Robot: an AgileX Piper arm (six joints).
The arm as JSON. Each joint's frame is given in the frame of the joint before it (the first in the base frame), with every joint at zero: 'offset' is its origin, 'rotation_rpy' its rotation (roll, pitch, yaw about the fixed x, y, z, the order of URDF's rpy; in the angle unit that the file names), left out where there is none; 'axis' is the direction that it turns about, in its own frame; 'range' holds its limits. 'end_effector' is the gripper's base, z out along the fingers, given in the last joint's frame.
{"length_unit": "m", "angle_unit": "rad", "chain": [
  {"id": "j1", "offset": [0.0, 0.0, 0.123], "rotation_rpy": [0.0, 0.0, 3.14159], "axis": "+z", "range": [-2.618, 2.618]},
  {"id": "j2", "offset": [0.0, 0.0, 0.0], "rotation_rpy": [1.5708, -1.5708, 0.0], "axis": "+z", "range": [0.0, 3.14]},
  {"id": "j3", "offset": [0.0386, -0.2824, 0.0], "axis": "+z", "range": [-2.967, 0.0]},
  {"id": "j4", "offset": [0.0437, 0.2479, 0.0], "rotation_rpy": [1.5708, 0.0, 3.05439], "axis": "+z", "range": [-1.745, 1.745]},
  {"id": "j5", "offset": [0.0, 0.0, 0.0], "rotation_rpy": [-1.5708, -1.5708, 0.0], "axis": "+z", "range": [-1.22, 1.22]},
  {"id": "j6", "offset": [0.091, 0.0, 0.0], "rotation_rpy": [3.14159, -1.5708, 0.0], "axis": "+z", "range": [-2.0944, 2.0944]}
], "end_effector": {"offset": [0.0, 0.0, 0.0], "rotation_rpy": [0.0, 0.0, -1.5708]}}
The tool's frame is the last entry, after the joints.
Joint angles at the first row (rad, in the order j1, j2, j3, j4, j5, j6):
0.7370, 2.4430, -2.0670, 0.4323, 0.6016, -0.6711
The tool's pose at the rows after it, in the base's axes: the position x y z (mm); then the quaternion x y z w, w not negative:
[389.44, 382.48, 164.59, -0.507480, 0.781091, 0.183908, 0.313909]
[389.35, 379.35, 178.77, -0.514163, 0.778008, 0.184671, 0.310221]
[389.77, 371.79, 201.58, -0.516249, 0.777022, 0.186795, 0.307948]
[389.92, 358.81, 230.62, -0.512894, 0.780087, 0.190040, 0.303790]
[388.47, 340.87, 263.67, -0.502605, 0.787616, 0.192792, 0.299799]
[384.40, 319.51, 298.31, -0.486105, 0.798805, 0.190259, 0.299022]
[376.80, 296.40, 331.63, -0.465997, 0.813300, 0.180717, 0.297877]
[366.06, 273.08, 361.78, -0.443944, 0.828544, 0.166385, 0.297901]
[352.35, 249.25, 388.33, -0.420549, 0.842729, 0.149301, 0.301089]
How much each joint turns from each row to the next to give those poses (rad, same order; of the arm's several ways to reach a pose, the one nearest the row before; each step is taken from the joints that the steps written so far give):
-0.0016, -0.0056, -0.0166, -0.0075, 0.0367, -0.0019
-0.0060, -0.0195, -0.0203, -0.0080, 0.0494, 0.0001
-0.0135, -0.0364, -0.0211, -0.0079, 0.0637, 0.0091
-0.0217, -0.0503, -0.0208, -0.0075, 0.0805, 0.0210
-0.0274, -0.0630, -0.0151, -0.0095, 0.0854, 0.0358
-0.0286, -0.0728, -0.0073, -0.0224, 0.0790, 0.0519
-0.0260, -0.0771, -0.0021, -0.0380, 0.0779, 0.0641
-0.0224, -0.0787, 0.0064, -0.0458, 0.0700, 0.0645
-0.0204, -0.0857, 0.0262, -0.0479, 0.0530, 0.0573

